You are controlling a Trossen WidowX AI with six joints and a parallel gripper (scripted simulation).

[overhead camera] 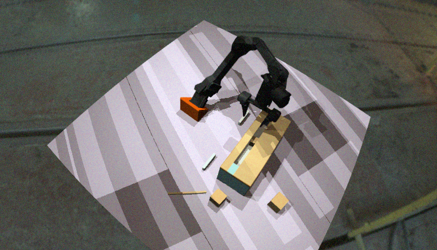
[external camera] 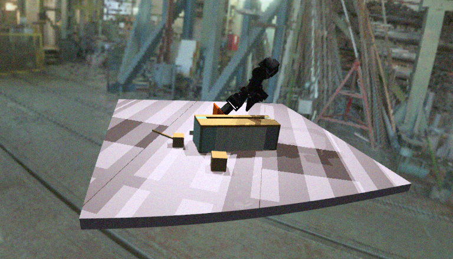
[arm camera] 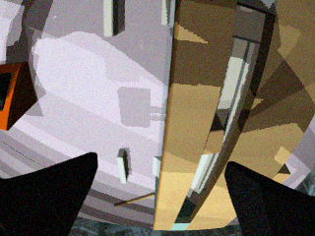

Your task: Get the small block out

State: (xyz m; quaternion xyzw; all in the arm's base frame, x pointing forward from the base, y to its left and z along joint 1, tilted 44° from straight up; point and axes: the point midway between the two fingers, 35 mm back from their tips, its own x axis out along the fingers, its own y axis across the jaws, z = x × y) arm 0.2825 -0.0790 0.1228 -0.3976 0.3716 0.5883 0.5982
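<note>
My gripper tip is 50 mm short of the tan block, 30 mm to the left of it and 70 mm above it. From my gripper tip the other things lie so: long box (40 mm ahead, 50 mm to the right, 100 mm below); then thin stick (50 mm behind, 380 mm to the right, 160 mm below).
</note>
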